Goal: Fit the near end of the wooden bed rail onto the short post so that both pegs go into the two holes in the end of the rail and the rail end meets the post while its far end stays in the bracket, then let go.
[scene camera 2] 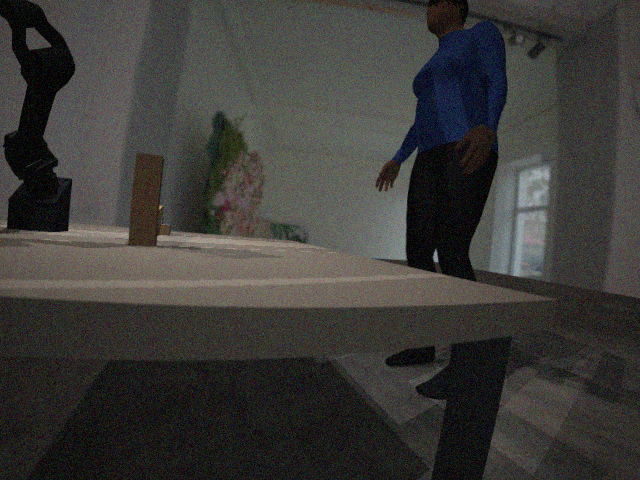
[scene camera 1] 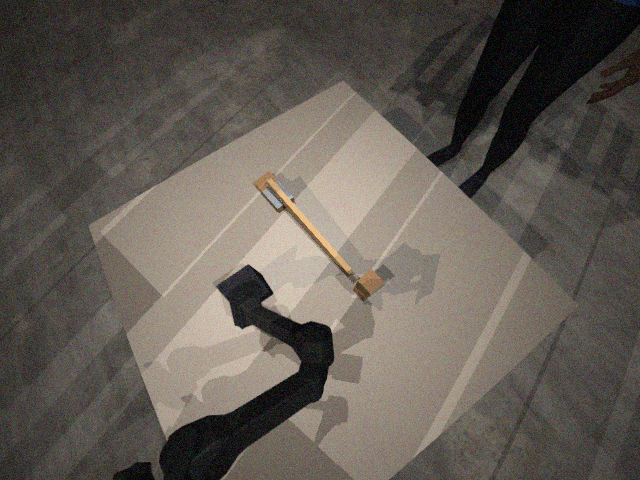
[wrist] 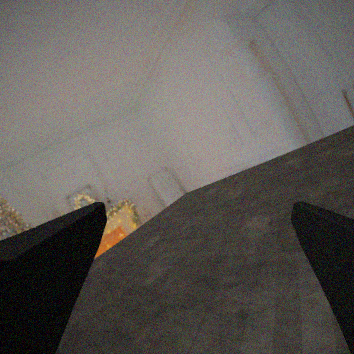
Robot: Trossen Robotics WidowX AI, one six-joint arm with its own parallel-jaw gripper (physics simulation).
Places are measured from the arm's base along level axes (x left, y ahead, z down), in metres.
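Pixels of known places: gripper, fingertip midpoint: (wrist: pixel 200 212); arm's base, link origin: (scene camera 2: pixel 43 190) (scene camera 1: pixel 248 289).
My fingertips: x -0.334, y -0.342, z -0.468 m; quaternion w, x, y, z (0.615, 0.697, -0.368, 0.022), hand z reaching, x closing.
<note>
For each thing: its top centre in the pictures, then the offset to it from my fingertips. "pt": a spot on its surface instead.
- grey bracket, surface spot: (scene camera 1: pixel 272 198) pt dy +0.613, dx +0.563, dz +0.533 m
- wooden block, top centre: (scene camera 2: pixel 159 224) (scene camera 1: pixel 273 189) dy +0.640, dx +0.593, dz +0.535 m
- short wooden post, surface spot: (scene camera 2: pixel 146 198) pt dy +0.610, dx +0.063, dz +0.476 m
The wooden bed rail (scene camera 1: pixel 317 235) runs diagonally across the table in scene camera 1. Its far end lies over the grey bracket (scene camera 1: pixel 272 198) beside a wooden block (scene camera 1: pixel 264 180). Its near end stops a little short of the short wooden post (scene camera 1: pixel 368 285) (scene camera 2: pixel 146 198), with a narrow gap between them. Something thin shows in the gap; the pegs and holes are too small to tell apart. The post stands upright. My gripper (wrist: pixel 200 212) is open and empty, its two black fingers wide apart, facing the floor and room beyond; neither rail nor post shows in the wrist view.
The black arm rises from its base (scene camera 1: pixel 245 286) (scene camera 2: pixel 38 206) on the table (scene camera 1: pixel 480 330) (scene camera 2: pixel 258 333), left of the post in scene camera 2. Its links reach to the lower left in scene camera 1. A person (scene camera 1: pixel 516 103) (scene camera 2: pixel 449 129) stands beyond the table edge.
</note>
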